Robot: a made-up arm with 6 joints. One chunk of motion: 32 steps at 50 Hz.
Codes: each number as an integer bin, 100 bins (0 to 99) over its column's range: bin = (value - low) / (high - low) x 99, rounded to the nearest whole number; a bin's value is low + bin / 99 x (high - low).
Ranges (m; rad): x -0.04..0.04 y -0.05..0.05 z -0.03..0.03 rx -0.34..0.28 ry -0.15..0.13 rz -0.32..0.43
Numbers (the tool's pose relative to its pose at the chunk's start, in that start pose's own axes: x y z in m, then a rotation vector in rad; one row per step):
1: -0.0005 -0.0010 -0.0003 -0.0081 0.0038 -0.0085
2: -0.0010 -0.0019 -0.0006 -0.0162 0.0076 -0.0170
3: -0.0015 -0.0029 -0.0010 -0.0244 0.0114 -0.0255
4: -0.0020 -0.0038 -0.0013 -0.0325 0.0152 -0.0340
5: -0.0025 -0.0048 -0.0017 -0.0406 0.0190 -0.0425
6: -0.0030 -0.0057 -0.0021 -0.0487 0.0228 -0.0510
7: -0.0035 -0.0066 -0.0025 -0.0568 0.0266 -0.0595
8: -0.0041 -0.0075 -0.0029 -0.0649 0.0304 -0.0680
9: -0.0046 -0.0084 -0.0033 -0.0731 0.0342 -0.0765
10: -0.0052 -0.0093 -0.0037 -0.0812 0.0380 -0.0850
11: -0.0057 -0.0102 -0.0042 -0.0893 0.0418 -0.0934
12: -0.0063 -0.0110 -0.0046 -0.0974 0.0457 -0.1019
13: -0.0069 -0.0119 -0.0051 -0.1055 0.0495 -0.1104
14: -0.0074 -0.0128 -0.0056 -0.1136 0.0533 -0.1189
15: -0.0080 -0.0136 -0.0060 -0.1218 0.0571 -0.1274
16: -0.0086 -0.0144 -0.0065 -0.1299 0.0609 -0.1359
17: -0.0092 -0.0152 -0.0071 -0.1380 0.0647 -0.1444
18: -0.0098 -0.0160 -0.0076 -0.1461 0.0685 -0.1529
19: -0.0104 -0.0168 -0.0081 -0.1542 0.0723 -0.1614
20: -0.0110 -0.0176 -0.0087 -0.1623 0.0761 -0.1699
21: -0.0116 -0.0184 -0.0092 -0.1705 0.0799 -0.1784
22: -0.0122 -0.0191 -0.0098 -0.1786 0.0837 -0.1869
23: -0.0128 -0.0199 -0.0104 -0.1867 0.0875 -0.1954
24: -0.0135 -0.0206 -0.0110 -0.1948 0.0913 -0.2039
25: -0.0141 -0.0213 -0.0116 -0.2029 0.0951 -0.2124
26: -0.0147 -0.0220 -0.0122 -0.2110 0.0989 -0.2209
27: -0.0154 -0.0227 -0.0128 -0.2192 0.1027 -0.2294
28: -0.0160 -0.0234 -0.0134 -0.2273 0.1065 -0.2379
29: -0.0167 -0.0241 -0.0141 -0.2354 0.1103 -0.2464
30: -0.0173 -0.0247 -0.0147 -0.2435 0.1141 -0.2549
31: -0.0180 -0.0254 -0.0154 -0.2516 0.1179 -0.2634
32: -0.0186 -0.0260 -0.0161 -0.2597 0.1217 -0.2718
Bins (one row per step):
1: 49 49 49 53 54 41
2: 48 48 49 52 56 40
3: 48 47 48 50 57 39
4: 47 46 47 49 58 38
5: 46 45 47 48 60 37
6: 46 44 46 47 61 36
7: 45 43 45 45 62 34
8: 44 42 45 44 64 33
9: 44 41 44 43 65 32
10: 43 40 43 41 66 31
11: 42 39 43 40 68 30
12: 42 39 42 39 69 29
13: 41 38 41 37 71 28
14: 40 37 40 36 72 27
15: 40 36 40 35 73 25
16: 39 35 39 34 75 24
17: 38 34 38 32 76 23
18: 37 34 37 31 77 22
19: 37 33 36 30 79 21
20: 36 32 35 28 80 20
21: 35 31 34 27 81 19
22: 34 31 33 26 83 18
23: 34 30 32 24 84 16
24: 33 29 31 23 85 15
25: 32 28 30 22 87 14
26: 31 28 29 21 88 13
27: 30 27 28 19 89 12
28: 30 26 27 18 91 11
29: 29 26 26 17 92 10
30: 28 25 25 15 93 9
31: 27 24 24 14 95 7
32: 26 24 23 13 96 6

